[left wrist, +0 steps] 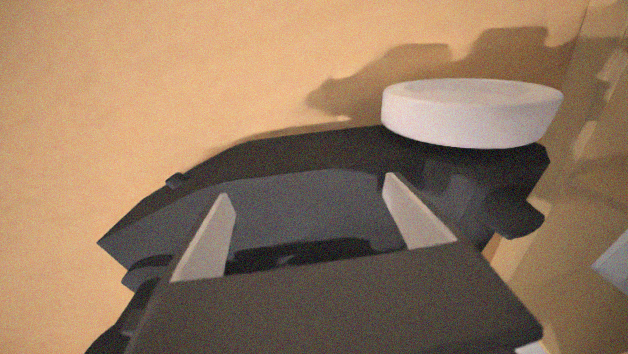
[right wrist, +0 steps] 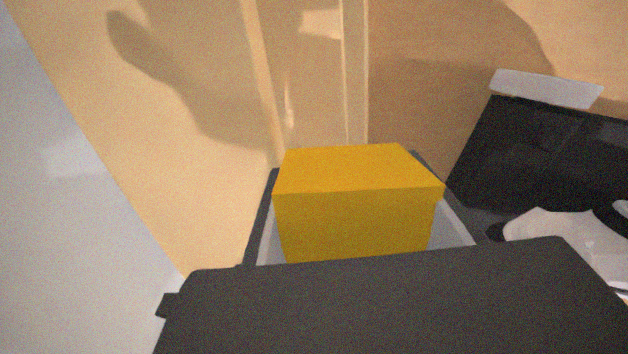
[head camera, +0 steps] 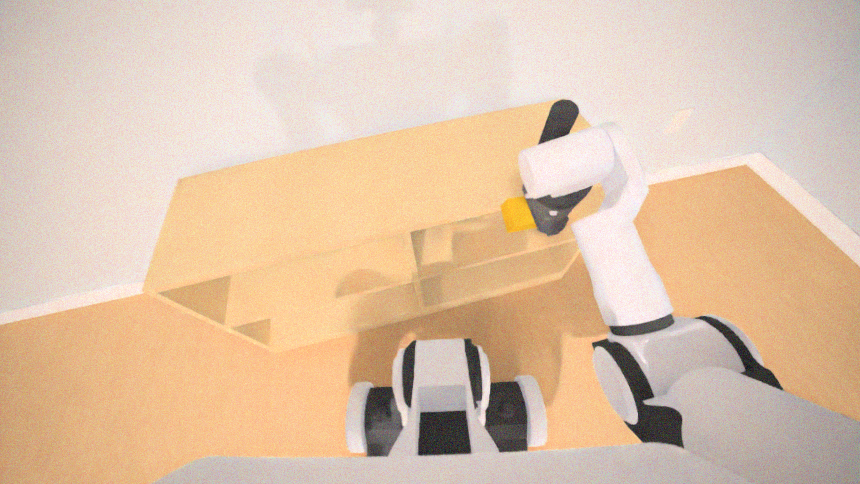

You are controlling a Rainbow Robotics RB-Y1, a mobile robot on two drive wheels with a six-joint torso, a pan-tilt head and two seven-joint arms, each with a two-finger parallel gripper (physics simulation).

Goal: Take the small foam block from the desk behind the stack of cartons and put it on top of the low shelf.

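Seen in the pictures: left gripper, fingertip midpoint: [left wrist: 309,193]; right gripper, fingertip midpoint: [right wrist: 342,172] [head camera: 537,213]; robot's base, link origin: [right wrist: 473,163].
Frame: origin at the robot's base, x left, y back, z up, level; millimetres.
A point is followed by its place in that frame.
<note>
The yellow foam block [head camera: 518,214] {x -170, y -317, z 692 mm} [right wrist: 356,200] {x -239, y -335, z 691 mm} is held between the fingers of my right gripper [right wrist: 342,172] {x -225, y -348, z 653 mm}, which is shut on it. In the head camera the block shows over the front edge of the low shelf [head camera: 337,192] {x 245, y -485, z 611 mm} [right wrist: 150,190] {x -72, y -651, z 611 mm}, toward the right end of its top. From the right wrist view the block appears above the shelf, apart from its surface. My left gripper [left wrist: 309,193] {x 264, y 217, z 260 mm} is open and empty, above the dark wheeled base of the robot. The desk and the stack of cartons do not show.
The low shelf's open compartments face my base [head camera: 444,373] [left wrist: 300,200] {x 184, y 233, z 169 mm}. A pale wall [head camera: 180,72] {x 587, y -682, z 854 mm} [right wrist: 60,225] {x -3, y -796, z 700 mm} stands behind the shelf. The wooden floor [head camera: 90,385] {x 1434, y -108, z 1 mm} [left wrist: 125,75] {x 355, y 505, z 1 mm} lies around the base and the shelf's front. A white wheel [left wrist: 470,117] shows beyond the left fingers.
</note>
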